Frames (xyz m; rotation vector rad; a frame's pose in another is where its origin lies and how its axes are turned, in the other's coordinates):
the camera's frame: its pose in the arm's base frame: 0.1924 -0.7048 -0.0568 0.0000 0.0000 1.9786
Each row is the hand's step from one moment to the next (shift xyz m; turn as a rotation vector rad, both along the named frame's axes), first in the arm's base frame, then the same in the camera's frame.
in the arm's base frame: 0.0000 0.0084 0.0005 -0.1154 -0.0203 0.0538
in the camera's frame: 0.0077 -0.0033 0.0005 0.0271 0.1140 0.0538
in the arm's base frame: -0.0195 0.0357 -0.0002 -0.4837 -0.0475 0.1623
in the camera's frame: 0.0405 0.0037 -0.0002 0.1482 0.4629 0.1623
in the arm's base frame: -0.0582 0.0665 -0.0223 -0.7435 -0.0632 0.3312
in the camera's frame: 0.0841 0.0271 -0.0223 0.2369 0.7076 0.3312
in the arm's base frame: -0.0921 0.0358 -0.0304 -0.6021 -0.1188 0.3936
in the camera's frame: 0.0694 0.0703 -0.0304 0.1297 0.5998 0.3936
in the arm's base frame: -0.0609 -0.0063 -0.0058 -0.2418 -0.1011 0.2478
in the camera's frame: 0.0184 0.0584 -0.0058 0.0031 0.2621 0.2478
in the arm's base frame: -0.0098 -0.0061 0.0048 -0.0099 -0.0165 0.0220
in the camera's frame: -0.0017 0.0114 0.0048 -0.0112 0.0156 0.0220
